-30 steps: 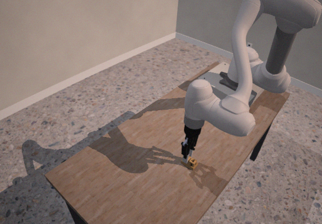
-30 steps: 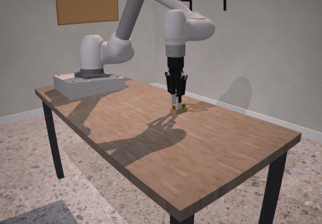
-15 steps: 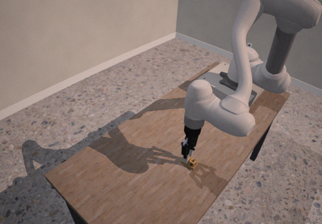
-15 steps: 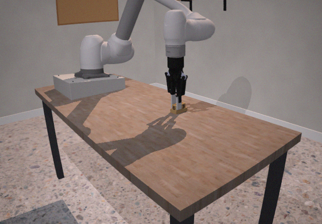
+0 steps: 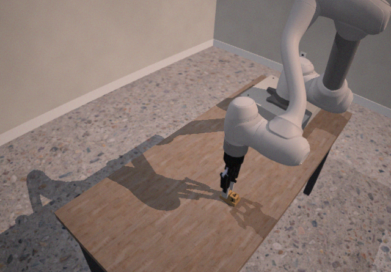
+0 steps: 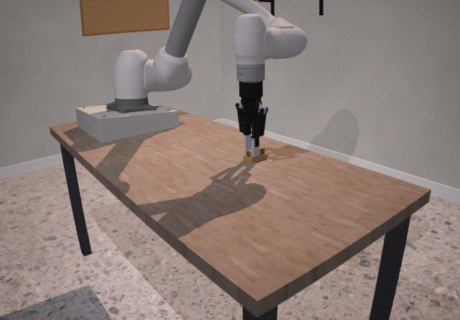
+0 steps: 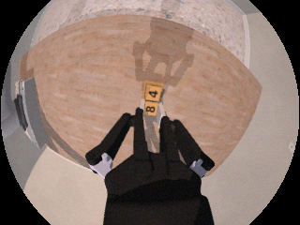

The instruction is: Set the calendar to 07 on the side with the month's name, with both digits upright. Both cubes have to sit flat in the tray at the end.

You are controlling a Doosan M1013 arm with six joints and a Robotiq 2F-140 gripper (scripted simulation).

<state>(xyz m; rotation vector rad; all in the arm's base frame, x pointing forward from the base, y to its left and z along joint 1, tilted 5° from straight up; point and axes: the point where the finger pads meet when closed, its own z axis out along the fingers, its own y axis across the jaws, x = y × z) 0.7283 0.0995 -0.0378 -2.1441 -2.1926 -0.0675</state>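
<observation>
Now: the tray 20 mm to the left of my hand and 40 mm below it.
</observation>
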